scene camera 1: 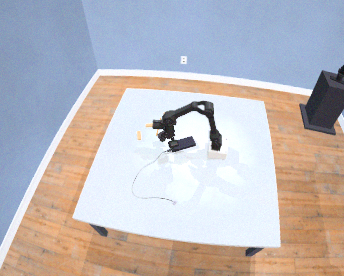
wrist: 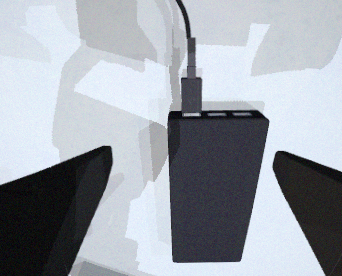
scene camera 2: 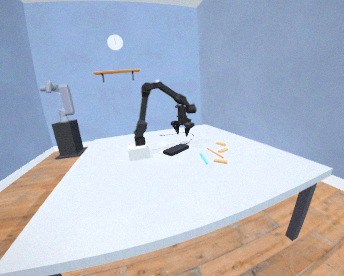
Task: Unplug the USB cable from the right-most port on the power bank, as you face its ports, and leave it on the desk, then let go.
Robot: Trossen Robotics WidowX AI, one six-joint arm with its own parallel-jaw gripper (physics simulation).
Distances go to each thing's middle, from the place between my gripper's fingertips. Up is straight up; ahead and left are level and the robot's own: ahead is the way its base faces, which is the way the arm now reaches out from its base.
Right now the USB plug (wrist: 191,86) is 7 cm below my hand, 2 cm ahead of it and 1 cm to the left of it. From my hand the other things lie so: power bank (wrist: 214,161) (7 cm to the right, 7 cm below, 6 cm behind).
